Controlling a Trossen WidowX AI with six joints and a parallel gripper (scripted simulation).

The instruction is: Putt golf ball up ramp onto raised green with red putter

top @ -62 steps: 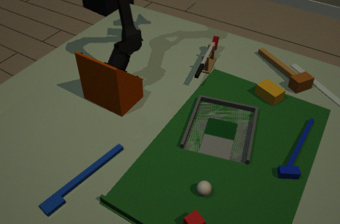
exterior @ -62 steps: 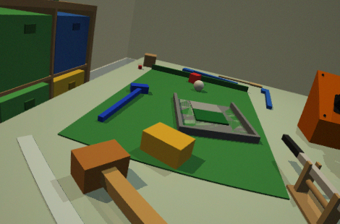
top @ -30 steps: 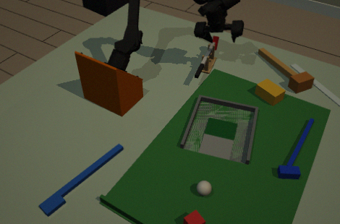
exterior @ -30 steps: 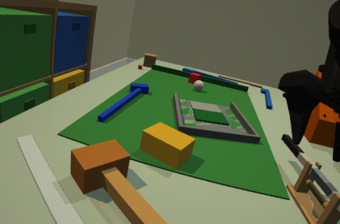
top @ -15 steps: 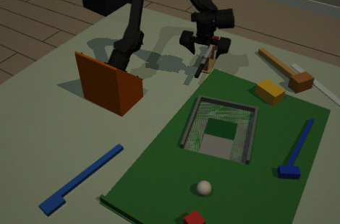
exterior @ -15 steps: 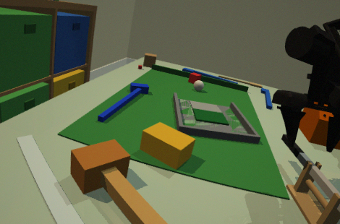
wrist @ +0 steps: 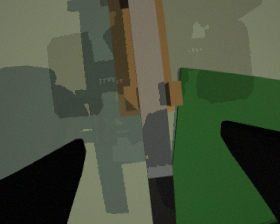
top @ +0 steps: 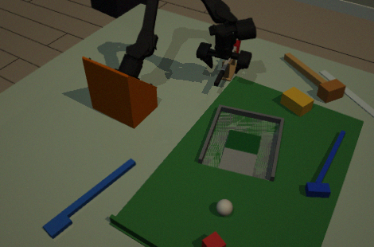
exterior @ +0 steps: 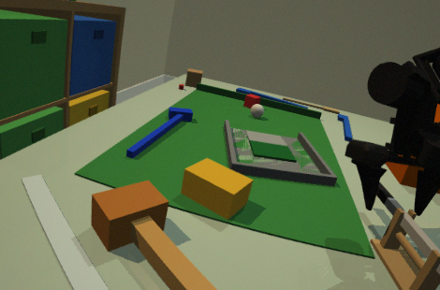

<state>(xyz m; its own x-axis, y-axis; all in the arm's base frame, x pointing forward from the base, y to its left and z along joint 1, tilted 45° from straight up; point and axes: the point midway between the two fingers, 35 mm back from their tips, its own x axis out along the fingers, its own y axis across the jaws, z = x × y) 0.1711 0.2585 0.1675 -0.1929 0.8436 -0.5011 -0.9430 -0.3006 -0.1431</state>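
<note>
Now: gripper tip 5 cm to the right of the red putter and 2 cm past it. Also, from my gripper tip: grey frame 22 cm ahead, 20 cm to the right, 5 cm below; then wooden stand 7 cm to the left, 2 cm below, 2 cm behind; then yellow block 28 cm ahead, 4 cm to the left, 3 cm below.
</note>
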